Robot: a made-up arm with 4 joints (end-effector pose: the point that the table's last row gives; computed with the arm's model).
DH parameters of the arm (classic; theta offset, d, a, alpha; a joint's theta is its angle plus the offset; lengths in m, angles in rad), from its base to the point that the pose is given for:
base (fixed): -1.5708 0.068 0 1.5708
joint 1: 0 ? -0.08 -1.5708
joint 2: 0 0.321 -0.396 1.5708
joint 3: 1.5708 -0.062 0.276 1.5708
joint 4: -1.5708 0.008 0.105 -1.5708
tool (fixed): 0 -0.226 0 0
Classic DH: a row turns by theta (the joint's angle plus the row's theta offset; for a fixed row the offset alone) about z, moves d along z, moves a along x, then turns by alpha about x.
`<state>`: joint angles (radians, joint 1 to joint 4).
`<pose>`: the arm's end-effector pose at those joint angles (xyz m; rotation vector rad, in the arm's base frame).
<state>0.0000 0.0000 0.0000 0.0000</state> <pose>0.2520 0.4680 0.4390 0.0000 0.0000 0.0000</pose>
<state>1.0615 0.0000 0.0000 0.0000</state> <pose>0.2520 0.5521 -0.1597 -1.0615 0.0000 0.0000</pose>
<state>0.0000 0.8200 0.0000 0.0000</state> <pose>-0.0848 0.4668 0.4390 0.0000 0.0000 0.8200</pose>
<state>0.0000 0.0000 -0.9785 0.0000</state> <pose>0.2520 0.4301 0.4103 0.9785 0.0000 0.0000</pose>
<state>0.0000 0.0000 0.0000 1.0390</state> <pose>0.3950 0.4680 0.6409 0.0000 -1.0390 0.0000</pose>
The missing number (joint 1, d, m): -0.085
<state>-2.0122 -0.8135 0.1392 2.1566</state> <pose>0.5483 -0.8369 -0.0471 0.4333 -0.7412 -1.7430</pose>
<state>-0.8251 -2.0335 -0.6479 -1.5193</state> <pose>0.4182 -0.2642 0.4354 2.3089 0.8882 -1.0197</pose>
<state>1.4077 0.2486 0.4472 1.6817</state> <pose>0.2128 0.7936 -0.5052 -1.1116 -1.0071 1.6519</pose>
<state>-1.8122 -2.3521 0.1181 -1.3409</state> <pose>0.4652 -0.4046 -0.1430 -1.4869 -2.0268 0.6265</pose>
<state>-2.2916 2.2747 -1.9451 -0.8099</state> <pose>-0.1689 -0.1087 -0.2590 0.0653 0.6646 -2.7830</pose>
